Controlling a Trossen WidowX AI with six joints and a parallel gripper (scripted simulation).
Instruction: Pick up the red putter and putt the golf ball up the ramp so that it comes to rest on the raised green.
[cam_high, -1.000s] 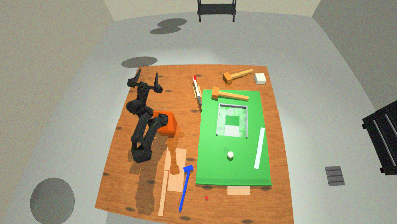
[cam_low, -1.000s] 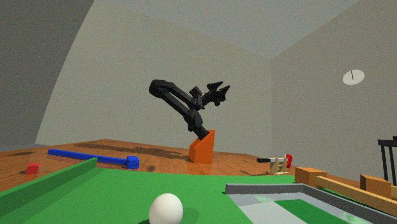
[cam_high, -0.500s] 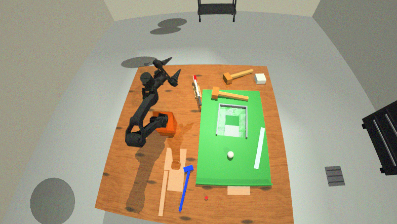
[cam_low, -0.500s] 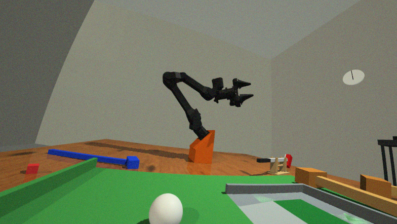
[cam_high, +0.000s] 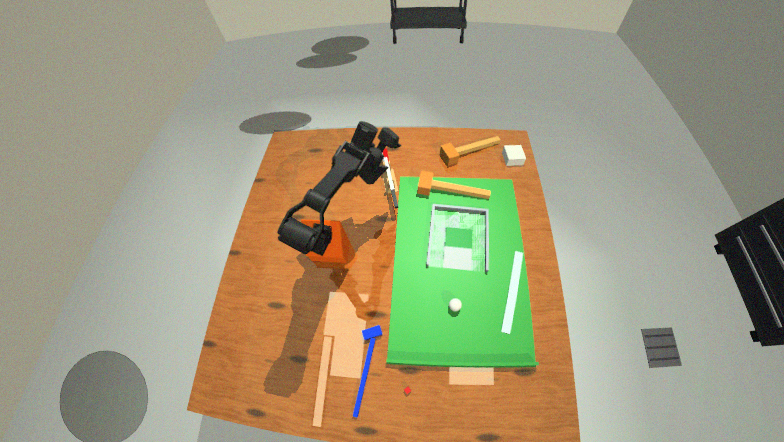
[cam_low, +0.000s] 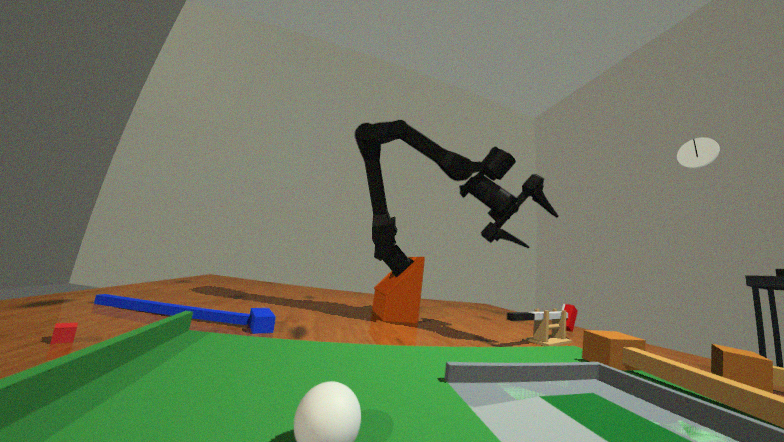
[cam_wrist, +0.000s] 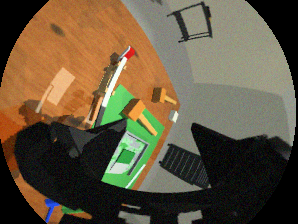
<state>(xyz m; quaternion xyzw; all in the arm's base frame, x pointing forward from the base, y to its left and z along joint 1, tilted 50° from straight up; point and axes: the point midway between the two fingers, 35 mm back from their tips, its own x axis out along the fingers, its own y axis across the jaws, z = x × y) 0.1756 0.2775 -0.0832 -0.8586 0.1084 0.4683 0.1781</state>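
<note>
The red putter is 40 mm behind my gripper tip, 50 mm to the left of it and 190 mm below it. The rest, counted from my gripper tip: white golf ball (260 mm ahead, 410 mm to the right, 220 mm below); then green mat (270 mm ahead, 240 mm to the right, 240 mm below); then white block (480 mm ahead, 280 mm to the left, 220 mm below).
</note>
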